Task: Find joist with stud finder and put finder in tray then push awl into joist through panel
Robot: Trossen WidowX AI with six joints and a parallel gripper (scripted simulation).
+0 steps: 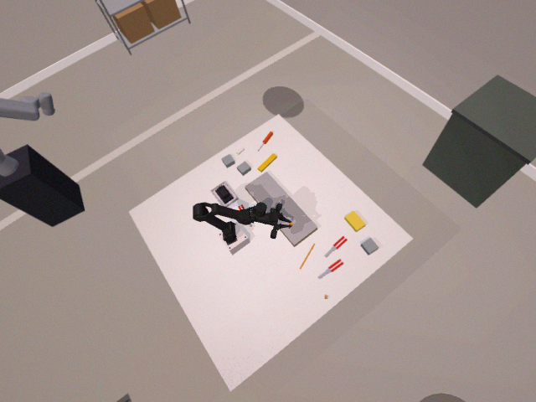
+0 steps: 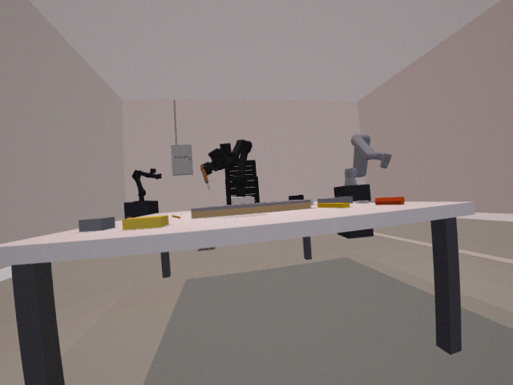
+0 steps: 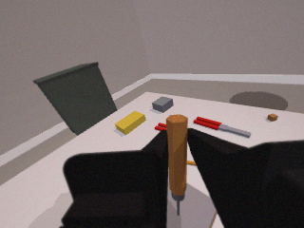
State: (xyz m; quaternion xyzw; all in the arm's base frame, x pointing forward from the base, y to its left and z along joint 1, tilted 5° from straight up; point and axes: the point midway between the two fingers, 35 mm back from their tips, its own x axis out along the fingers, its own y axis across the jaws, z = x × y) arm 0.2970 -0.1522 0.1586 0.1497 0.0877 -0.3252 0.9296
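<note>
Right now the awl is 10 mm behind my gripper tip, 10 mm to the left of it and 50 mm below it. Round my gripper tip: orange pencil 20 mm ahead, 140 mm to the right, 220 mm below; then yellow block 380 mm ahead, 100 mm to the right, 210 mm below; then brown piece 20 mm behind, 390 mm to the right, 220 mm below.
</note>
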